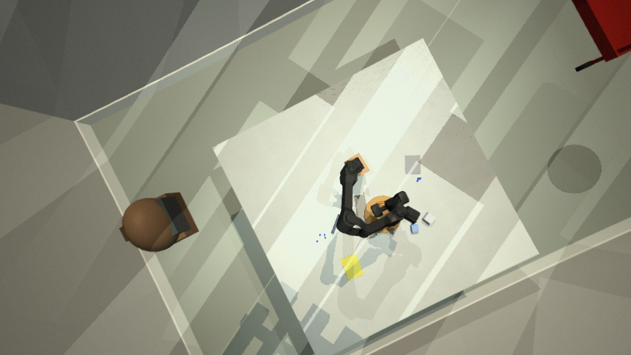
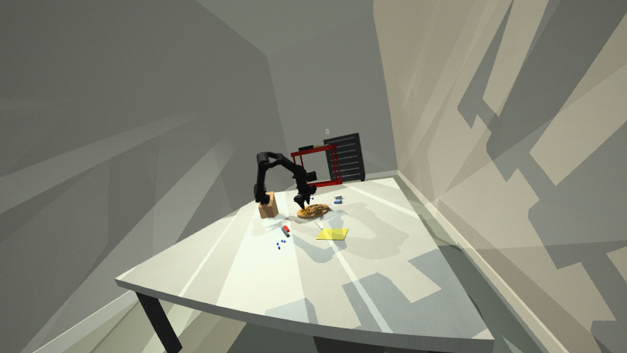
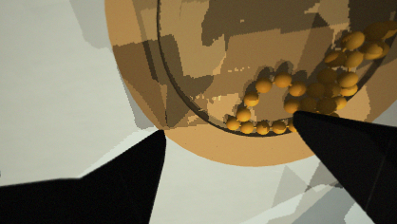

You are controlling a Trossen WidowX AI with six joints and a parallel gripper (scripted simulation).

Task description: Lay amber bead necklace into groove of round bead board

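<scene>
Right now the round bead board is 50 mm ahead of my gripper tip, 40 mm to the right of it and 20 mm below it. Round my gripper tip: grey square: 100 mm behind, 240 mm to the left, 20 mm below; light blue cube: 200 mm ahead, 60 mm to the left, 10 mm below; white cube: 190 mm ahead, 160 mm to the left, 10 mm below.
</scene>
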